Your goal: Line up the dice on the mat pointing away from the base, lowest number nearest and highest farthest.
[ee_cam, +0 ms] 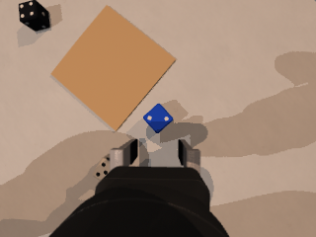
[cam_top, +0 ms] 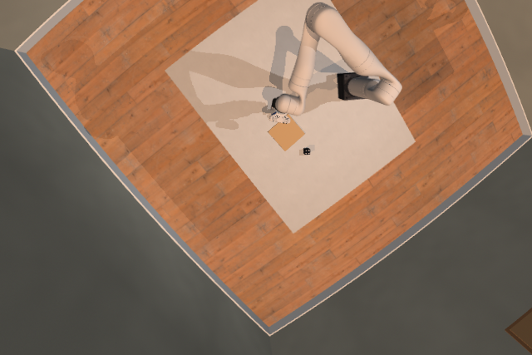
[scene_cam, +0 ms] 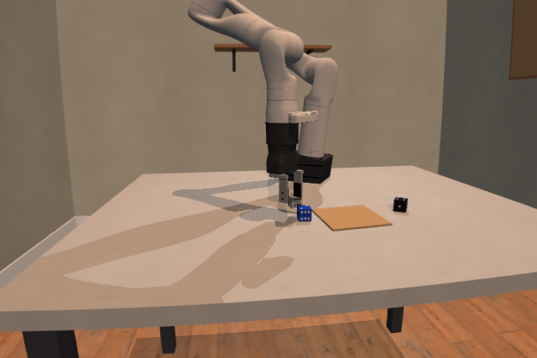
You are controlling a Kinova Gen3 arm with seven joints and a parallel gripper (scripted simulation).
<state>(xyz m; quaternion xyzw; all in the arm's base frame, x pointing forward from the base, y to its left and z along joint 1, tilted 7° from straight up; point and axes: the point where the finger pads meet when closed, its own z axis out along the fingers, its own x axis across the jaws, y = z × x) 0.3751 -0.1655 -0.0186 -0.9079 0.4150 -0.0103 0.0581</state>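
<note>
Now: the blue die 3 cm ahead of my hand, 2 cm to the left of it and 4 cm below it. The rest, counted from my hand: white die: 7 cm behind, 3 cm to the left, 4 cm below; mat: 4 cm ahead, 13 cm to the left, 6 cm below.
</note>
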